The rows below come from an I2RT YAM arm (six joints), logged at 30 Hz.
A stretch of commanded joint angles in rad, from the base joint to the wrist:
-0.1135, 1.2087, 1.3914, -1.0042, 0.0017, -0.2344
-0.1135, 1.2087, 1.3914, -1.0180, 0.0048, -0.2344
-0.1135, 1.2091, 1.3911, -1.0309, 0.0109, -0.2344
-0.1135, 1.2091, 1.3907, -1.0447, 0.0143, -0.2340
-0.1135, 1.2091, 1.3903, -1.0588, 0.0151, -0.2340
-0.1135, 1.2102, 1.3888, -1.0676, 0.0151, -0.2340
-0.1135, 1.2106, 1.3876, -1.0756, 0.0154, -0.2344
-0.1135, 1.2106, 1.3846, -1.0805, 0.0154, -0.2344
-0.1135, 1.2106, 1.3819, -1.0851, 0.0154, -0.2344
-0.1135, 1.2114, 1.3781, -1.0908, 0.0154, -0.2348
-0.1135, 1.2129, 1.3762, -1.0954, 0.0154, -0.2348
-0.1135, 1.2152, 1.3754, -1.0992, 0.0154, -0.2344
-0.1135, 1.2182, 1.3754, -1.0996, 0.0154, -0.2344
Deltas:
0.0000, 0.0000, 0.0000, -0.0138, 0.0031, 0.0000
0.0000, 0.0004, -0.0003, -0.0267, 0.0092, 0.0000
0.0000, 0.0004, -0.0007, -0.0405, 0.0126, 0.0004
0.0000, 0.0004, -0.0011, -0.0546, 0.0134, 0.0004
0.0000, 0.0015, -0.0026, -0.0634, 0.0134, 0.0004
0.0000, 0.0019, -0.0038, -0.0714, 0.0137, 0.0000
0.0000, 0.0019, -0.0068, -0.0763, 0.0137, 0.0000
0.0000, 0.0019, -0.0095, -0.0809, 0.0137, 0.0000
0.0000, 0.0027, -0.0133, -0.0866, 0.0137, -0.0004
0.0000, 0.0042, -0.0152, -0.0912, 0.0137, -0.0004
0.0000, 0.0065, -0.0160, -0.0950, 0.0137, 0.0000
0.0000, 0.0095, -0.0160, -0.0954, 0.0137, 0.0000

